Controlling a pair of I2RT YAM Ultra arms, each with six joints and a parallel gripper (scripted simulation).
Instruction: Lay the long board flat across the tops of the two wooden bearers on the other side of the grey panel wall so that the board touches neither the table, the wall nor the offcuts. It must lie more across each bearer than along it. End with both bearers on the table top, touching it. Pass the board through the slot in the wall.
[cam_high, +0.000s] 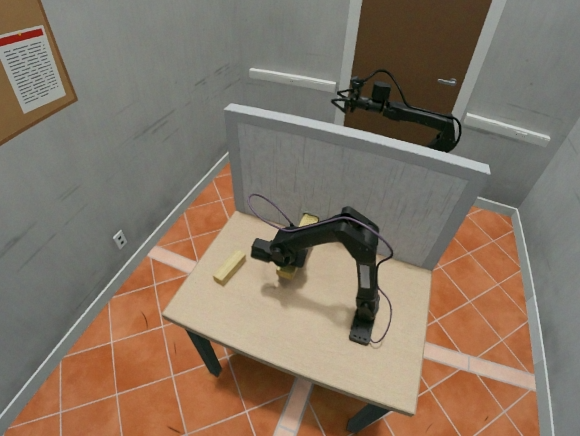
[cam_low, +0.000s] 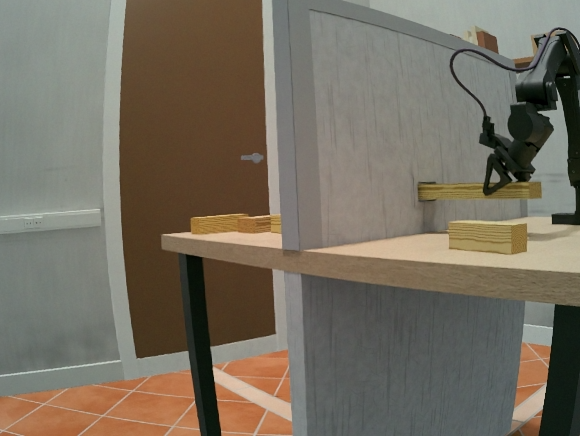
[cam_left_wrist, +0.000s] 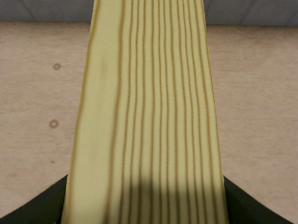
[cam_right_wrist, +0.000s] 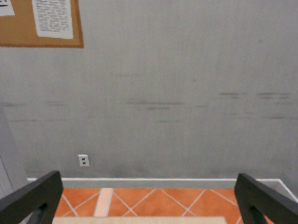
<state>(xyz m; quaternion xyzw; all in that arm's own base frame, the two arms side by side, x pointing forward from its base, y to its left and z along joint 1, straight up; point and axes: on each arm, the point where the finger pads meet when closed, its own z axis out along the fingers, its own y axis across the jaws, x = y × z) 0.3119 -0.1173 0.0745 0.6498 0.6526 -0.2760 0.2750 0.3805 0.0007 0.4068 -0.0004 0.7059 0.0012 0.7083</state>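
Now: left hand 50 mm to the left of the long board. Round my left hand: wooden offcut: 220 mm ahead, 120 mm to the left, 70 mm below.
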